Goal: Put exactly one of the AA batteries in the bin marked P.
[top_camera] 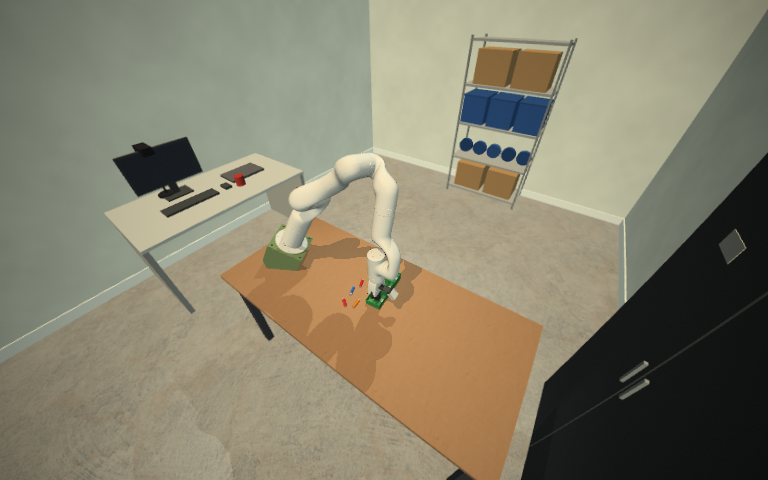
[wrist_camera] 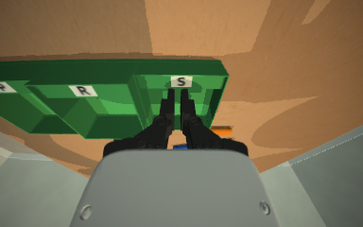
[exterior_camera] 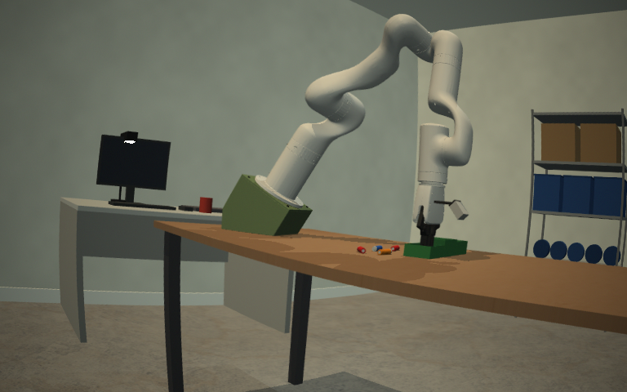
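Now: the bin row 2 cm behind my hand, 8 cm to the left of it and 1 cm below it. The rest, counted from my hand: black round thing (15 cm behind, 9 cm to the left, 3 cm below); then blue AA battery (15 cm behind, 5 cm to the right, 3 cm below); then orange AA battery (7 cm behind, 9 cm to the right, 3 cm below).
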